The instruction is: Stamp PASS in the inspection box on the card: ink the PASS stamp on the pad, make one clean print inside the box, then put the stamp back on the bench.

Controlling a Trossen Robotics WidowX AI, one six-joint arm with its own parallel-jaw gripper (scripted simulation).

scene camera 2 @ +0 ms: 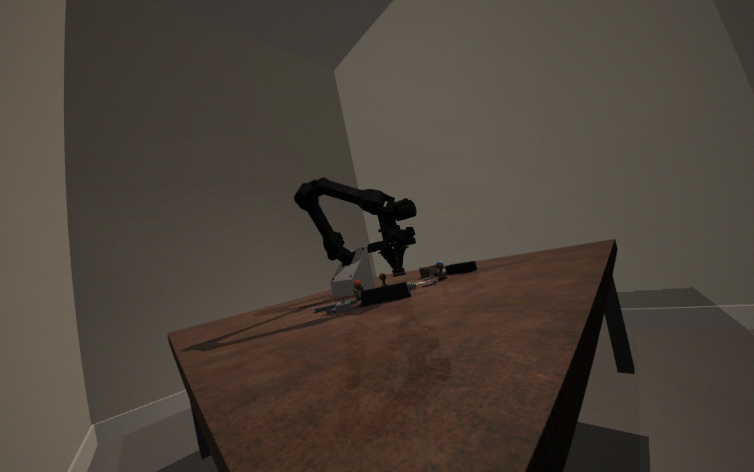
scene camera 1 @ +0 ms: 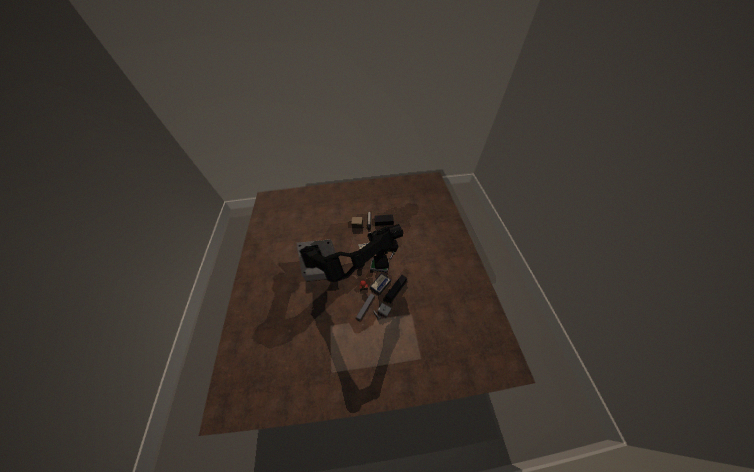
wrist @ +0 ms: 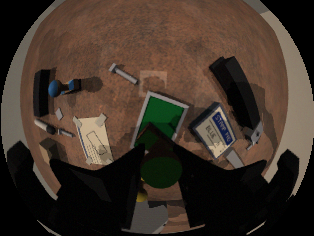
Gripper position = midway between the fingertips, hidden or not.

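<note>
You can see the gripper (scene camera 2: 397,269), and the wrist view gives you the gripper (wrist: 159,148) too. There's also a green ink pad (wrist: 167,115), along with a cream card (wrist: 92,131) and a blue-and-white box (wrist: 214,129).
</note>
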